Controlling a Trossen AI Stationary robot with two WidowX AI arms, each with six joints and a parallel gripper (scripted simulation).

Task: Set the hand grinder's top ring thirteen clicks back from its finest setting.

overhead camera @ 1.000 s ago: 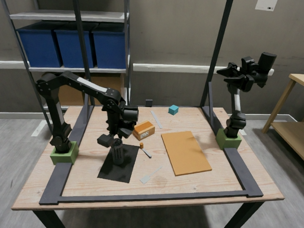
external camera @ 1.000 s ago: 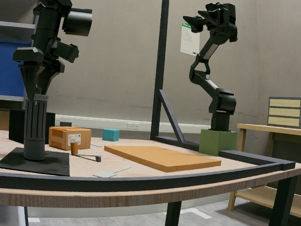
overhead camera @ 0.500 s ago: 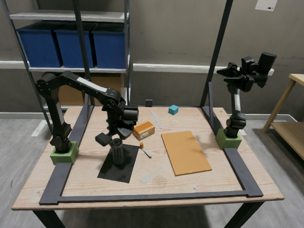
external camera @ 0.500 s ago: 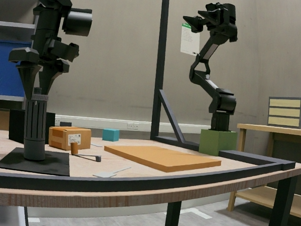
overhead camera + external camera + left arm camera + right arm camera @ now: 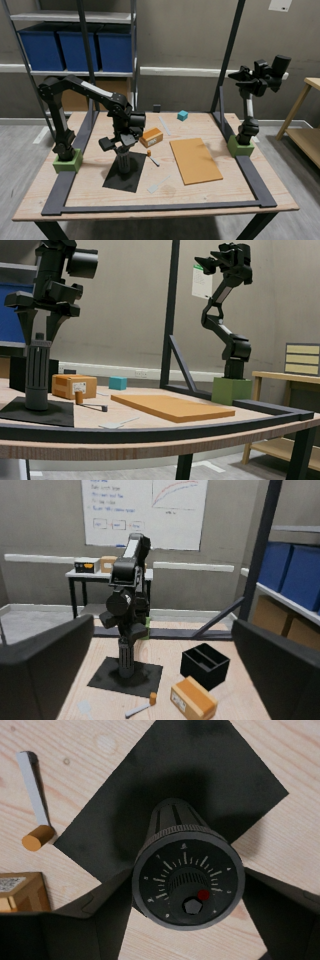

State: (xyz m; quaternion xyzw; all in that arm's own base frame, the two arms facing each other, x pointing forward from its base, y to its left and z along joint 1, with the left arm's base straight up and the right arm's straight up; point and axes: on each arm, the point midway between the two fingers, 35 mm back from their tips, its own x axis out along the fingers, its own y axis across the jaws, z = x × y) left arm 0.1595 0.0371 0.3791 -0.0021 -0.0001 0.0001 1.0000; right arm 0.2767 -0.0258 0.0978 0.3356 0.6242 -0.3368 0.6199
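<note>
Right now my right hand is 30 mm above the top ring. The rest, counted from my right hand: dark hand grinder (10 mm ahead, 60 mm below); then crank (50 mm behind, 150 mm to the left, 160 mm below); then black mat (10 mm to the left, 170 mm below).
</note>
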